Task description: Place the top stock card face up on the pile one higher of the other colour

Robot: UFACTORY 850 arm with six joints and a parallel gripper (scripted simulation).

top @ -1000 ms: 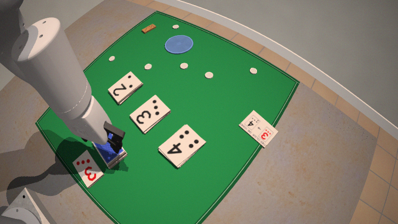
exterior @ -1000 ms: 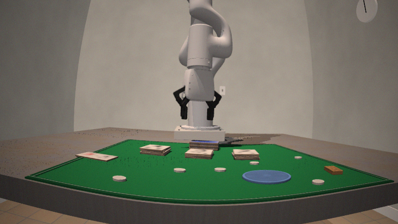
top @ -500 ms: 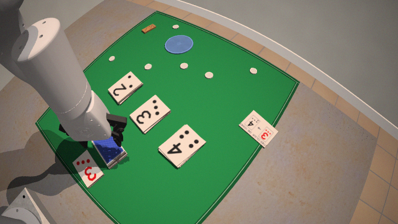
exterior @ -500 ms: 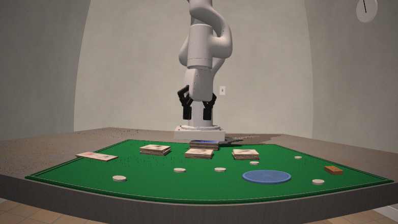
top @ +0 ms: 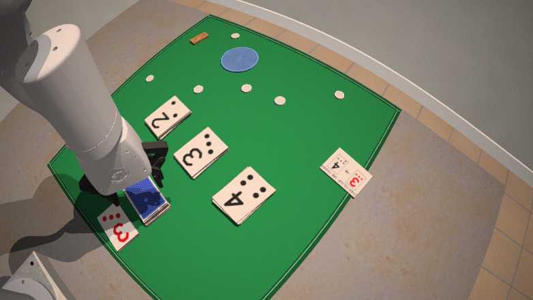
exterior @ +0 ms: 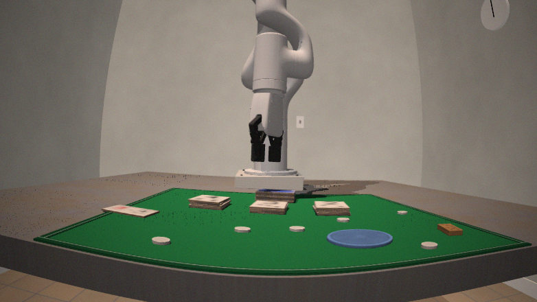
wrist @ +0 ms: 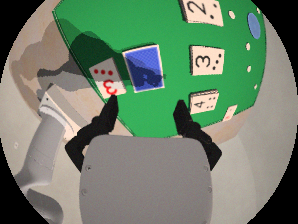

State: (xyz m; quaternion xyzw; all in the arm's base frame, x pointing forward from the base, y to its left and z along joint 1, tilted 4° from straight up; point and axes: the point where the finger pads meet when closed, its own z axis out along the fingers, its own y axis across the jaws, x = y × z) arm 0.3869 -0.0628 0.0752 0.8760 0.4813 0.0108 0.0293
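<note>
The card is 8 cm below my hand, 3 cm to the left of it and 1 cm ahead of it. Round my hand: green card cloth (18 cm ahead, 11 cm below, 1 cm to the left).
</note>
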